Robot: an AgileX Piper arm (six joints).
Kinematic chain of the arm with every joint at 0, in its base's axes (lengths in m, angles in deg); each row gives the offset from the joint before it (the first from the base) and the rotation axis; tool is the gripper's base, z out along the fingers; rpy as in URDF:
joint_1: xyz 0 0 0.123 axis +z
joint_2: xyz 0 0 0 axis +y
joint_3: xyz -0.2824 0 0.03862 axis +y
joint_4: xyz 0.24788 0 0.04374 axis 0.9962 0 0.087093
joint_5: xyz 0 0 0 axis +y
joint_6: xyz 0.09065 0 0.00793 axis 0.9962 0 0.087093
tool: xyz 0 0 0 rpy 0 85 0
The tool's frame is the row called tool.
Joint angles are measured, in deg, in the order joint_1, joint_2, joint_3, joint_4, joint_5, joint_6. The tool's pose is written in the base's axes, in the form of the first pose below.
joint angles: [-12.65 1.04 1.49 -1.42 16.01 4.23]
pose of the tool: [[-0.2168 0.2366 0.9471 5.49], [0.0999 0.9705 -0.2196 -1.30], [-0.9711 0.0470 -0.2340 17.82], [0 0 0 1]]
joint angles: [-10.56 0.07 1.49 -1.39 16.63 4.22]
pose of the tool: [[-0.2144 0.2010 0.9559 5.42], [0.0912 0.9784 -0.1853 -1.07], [-0.9725 0.0475 -0.2281 17.82], [0 0 0 1]]
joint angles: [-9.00 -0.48 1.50 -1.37 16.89 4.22]
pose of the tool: [[-0.2120 0.1741 0.9616 5.38], [0.0850 0.9836 -0.1593 -0.92], [-0.9736 0.0479 -0.2233 17.82], [0 0 0 1]]
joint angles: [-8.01 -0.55 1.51 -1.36 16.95 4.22]
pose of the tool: [[-0.2134 0.1571 0.9642 5.39], [0.0815 0.9864 -0.1427 -0.82], [-0.9736 0.0481 -0.2233 17.82], [0 0 0 1]]
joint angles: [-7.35 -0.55 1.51 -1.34 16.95 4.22]
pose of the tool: [[-0.2143 0.1457 0.9658 5.40], [0.0793 0.9881 -0.1315 -0.76], [-0.9735 0.0484 -0.2233 17.82], [0 0 0 1]]
